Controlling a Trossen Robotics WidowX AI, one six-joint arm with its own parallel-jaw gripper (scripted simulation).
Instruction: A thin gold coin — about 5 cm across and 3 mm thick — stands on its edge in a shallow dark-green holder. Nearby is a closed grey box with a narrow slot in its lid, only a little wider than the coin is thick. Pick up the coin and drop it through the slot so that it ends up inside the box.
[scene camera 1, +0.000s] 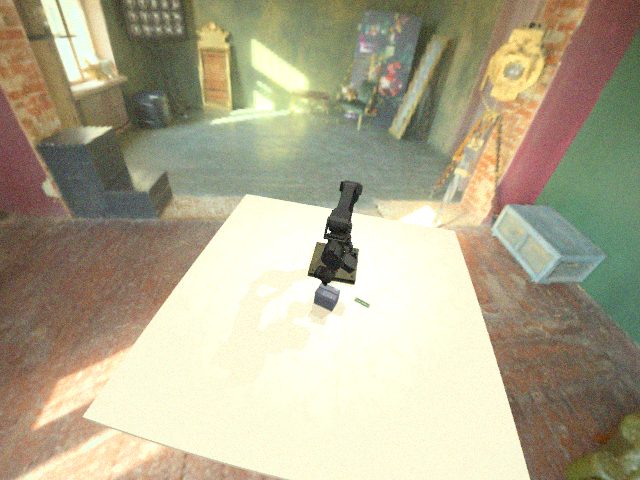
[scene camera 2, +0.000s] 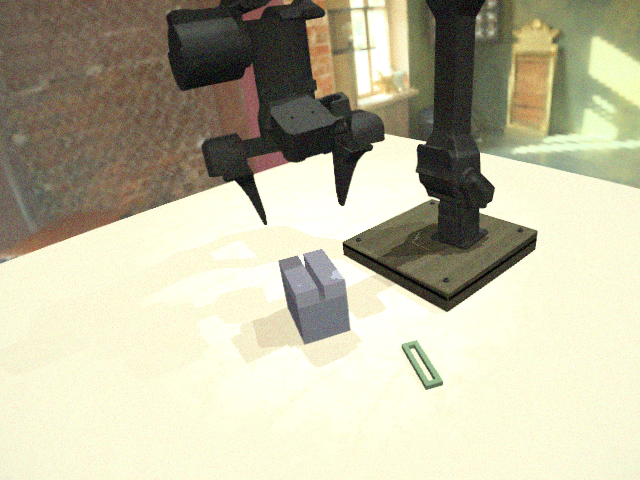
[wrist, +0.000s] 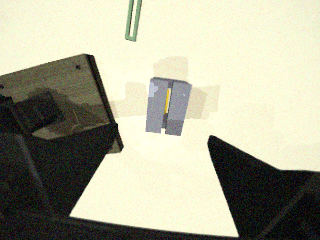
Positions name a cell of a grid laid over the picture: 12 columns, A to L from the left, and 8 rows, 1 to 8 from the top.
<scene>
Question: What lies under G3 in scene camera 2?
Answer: My gripper.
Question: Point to my gripper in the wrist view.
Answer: At G5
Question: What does my gripper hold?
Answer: Nothing.
</scene>
